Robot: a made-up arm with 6 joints.
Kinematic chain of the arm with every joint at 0, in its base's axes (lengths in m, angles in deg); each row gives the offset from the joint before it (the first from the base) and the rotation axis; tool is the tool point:
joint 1: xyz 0 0 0.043 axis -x
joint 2: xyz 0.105 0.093 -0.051 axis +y
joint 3: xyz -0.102 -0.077 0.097 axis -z
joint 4: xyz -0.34 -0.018 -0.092 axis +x
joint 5: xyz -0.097 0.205 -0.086 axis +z
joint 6: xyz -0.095 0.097 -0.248 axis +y
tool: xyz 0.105 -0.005 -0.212
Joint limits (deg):
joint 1: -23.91..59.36
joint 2: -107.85..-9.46
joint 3: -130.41..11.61
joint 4: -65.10..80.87
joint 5: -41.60..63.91
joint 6: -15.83..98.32
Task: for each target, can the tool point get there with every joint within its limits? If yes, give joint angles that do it. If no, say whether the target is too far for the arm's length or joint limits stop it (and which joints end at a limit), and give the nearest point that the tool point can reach.
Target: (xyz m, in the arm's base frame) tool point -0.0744 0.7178 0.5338
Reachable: no: joint limits stop it (at a limit: joint 1, joint 2, joint 3, joint 5) | nearest point -0.2868 0.5901 0.3693 | short by 0.298 m
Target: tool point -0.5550 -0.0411 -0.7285
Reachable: yes | joints 20.15 -33.98 -25.06 44.47 10.81 55.85
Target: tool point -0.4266 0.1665 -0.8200
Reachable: yes | joints -10.70 -33.27 -22.75 14.25 17.72 81.12
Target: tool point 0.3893 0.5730 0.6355
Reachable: no: joint limits stop it (at a limit: joint 1, joint 2, joint 3, joint 4) | nearest point 0.3647 0.4737 0.5880 | short by 0.113 m
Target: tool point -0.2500 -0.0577 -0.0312
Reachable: no: joint limits stop it (at a limit: joint 1, joint 4, joint 5, joint 6) | nearest point -0.5852 -0.1811 -0.0792 | short by 0.360 m
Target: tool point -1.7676 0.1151 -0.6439
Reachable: no: too far | nearest point -0.8474 0.0628 -0.3315 | short by 0.973 m
